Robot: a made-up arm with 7 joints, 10 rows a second.
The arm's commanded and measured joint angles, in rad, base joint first. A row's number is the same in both.
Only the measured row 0 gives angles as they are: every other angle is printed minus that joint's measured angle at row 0.
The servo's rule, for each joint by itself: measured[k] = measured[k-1] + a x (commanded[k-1-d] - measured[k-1]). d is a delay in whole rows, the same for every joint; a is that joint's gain. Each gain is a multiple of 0.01, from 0.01 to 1. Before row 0 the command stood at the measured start. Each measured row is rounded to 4 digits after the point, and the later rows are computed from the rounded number. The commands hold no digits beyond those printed.
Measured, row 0:
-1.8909 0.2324 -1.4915 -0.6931 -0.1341 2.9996 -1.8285
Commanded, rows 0 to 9:
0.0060 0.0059 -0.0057 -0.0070 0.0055 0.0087 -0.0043
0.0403 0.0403 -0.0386 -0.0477 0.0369 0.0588 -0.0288
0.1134 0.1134 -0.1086 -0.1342 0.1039 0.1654 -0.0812
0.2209 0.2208 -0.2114 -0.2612 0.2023 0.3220 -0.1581
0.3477 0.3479 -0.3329 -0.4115 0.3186 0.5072 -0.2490
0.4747 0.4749 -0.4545 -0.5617 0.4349 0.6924 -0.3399
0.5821 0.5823 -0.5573 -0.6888 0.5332 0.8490 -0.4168
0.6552 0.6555 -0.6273 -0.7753 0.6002 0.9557 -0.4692
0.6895 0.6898 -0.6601 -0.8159 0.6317 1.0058 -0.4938
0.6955 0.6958 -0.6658 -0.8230 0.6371 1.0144 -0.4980
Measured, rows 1 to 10:
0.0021 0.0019 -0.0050 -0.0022 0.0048 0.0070 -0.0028
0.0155 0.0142 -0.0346 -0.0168 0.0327 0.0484 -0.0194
0.0498 0.0459 -0.0997 -0.0544 0.0946 0.1420 -0.0590
0.1097 0.1019 -0.1980 -0.1206 0.1883 0.2860 -0.1224
0.1930 0.1806 -0.3167 -0.2137 0.3017 0.4630 -0.2034
0.2916 0.2748 -0.4380 -0.3251 0.4176 0.6465 -0.2908
0.3933 0.3732 -0.5430 -0.4415 0.5182 0.8085 -0.3714
0.4850 0.4635 -0.6172 -0.5483 0.5895 0.9263 -0.4340
0.5566 0.5359 -0.6550 -0.6339 0.6262 0.9899 -0.4723
0.6052 0.5871 -0.6645 -0.6944 0.6357 1.0095 -0.4887
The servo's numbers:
d 0
a 0.35 0.32 0.88 0.32 0.87 0.80 0.64

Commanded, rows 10 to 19:
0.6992 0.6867 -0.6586 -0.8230 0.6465 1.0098 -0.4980
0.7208 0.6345 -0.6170 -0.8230 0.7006 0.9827 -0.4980
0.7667 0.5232 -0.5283 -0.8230 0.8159 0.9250 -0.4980
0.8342 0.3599 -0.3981 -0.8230 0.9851 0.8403 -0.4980
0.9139 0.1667 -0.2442 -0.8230 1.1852 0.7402 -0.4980
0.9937 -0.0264 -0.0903 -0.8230 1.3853 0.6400 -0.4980
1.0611 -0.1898 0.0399 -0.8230 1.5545 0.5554 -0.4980
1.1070 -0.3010 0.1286 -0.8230 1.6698 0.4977 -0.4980
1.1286 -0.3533 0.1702 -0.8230 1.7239 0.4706 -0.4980
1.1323 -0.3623 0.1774 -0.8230 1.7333 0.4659 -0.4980
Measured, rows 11 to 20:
0.6381 0.6190 -0.6593 -0.7356 0.6451 1.0097 -0.4947
0.6670 0.6240 -0.6221 -0.7636 0.6934 0.9881 -0.4968
0.7019 0.5917 -0.5396 -0.7826 0.8000 0.9376 -0.4976
0.7482 0.5175 -0.4151 -0.7955 0.9610 0.8598 -0.4979
0.8062 0.4052 -0.2647 -0.8043 1.1561 0.7641 -0.4980
0.8718 0.2671 -0.1112 -0.8103 1.3555 0.6648 -0.4980
0.9381 0.1209 0.0218 -0.8144 1.5286 0.5773 -0.4980
0.9972 -0.0141 0.1158 -0.8172 1.6514 0.5136 -0.4980
1.0432 -0.1226 0.1637 -0.8191 1.7145 0.4792 -0.4980
1.0744 -0.1993 0.1758 -0.8203 1.7309 0.4686 -0.4980

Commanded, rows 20 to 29:
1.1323 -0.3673 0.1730 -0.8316 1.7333 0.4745 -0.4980
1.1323 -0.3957 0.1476 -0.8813 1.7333 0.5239 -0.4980
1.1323 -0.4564 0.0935 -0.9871 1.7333 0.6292 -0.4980
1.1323 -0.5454 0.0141 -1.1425 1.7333 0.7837 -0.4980
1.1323 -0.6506 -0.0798 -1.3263 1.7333 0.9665 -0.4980
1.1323 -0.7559 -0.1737 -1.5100 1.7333 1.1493 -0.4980
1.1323 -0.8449 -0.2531 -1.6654 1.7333 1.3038 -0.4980
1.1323 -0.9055 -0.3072 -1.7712 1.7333 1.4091 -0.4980
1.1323 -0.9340 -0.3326 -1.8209 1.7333 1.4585 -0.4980
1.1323 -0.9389 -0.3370 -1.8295 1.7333 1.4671 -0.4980
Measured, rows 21 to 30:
1.0947 -0.2531 0.1733 -0.8239 1.7330 0.4733 -0.4980
1.1079 -0.2987 0.1507 -0.8423 1.7333 0.5138 -0.4980
1.1164 -0.3492 0.1004 -0.8886 1.7333 0.6061 -0.4980
1.1220 -0.4120 0.0245 -0.9698 1.7333 0.7482 -0.4980
1.1256 -0.4884 -0.0673 -1.0839 1.7333 0.9228 -0.4980
1.1279 -0.5740 -0.1609 -1.2203 1.7333 1.1040 -0.4980
1.1294 -0.6607 -0.2420 -1.3627 1.7333 1.2638 -0.4980
1.1304 -0.7390 -0.2994 -1.4934 1.7333 1.3800 -0.4980
1.1311 -0.8014 -0.3286 -1.5982 1.7333 1.4428 -0.4980
1.1315 -0.8454 -0.3360 -1.6722 1.7333 1.4622 -0.4980

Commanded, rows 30 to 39:
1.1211 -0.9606 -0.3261 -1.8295 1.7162 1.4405 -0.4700
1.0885 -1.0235 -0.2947 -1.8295 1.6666 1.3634 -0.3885
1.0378 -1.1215 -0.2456 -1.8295 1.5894 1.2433 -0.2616
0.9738 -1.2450 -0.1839 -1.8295 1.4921 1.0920 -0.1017
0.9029 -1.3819 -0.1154 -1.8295 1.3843 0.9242 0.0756
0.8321 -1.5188 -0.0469 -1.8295 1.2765 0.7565 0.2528
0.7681 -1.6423 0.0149 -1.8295 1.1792 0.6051 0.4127
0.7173 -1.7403 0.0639 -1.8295 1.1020 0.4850 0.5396
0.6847 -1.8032 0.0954 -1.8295 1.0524 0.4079 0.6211
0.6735 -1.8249 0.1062 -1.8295 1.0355 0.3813 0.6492
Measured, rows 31 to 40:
1.1279 -0.8823 -0.3273 -1.7225 1.7184 1.4448 -0.4801
1.1141 -0.9275 -0.2986 -1.7567 1.6733 1.3797 -0.4215
1.0874 -0.9896 -0.2520 -1.7800 1.6003 1.2706 -0.3192
1.0476 -1.0713 -0.1921 -1.7958 1.5062 1.1277 -0.1800
0.9970 -1.1707 -0.1246 -1.8066 1.4001 0.9649 -0.0164
0.9393 -1.2821 -0.0562 -1.8139 1.2926 0.7982 0.1559
0.8794 -1.3974 0.0064 -1.8189 1.1939 0.6437 0.3203
0.8227 -1.5071 0.0570 -1.8223 1.1139 0.5167 0.4607
0.7744 -1.6019 0.0908 -1.8246 1.0604 0.4297 0.5634
0.7391 -1.6733 0.1044 -1.8262 1.0387 0.3910 0.6183

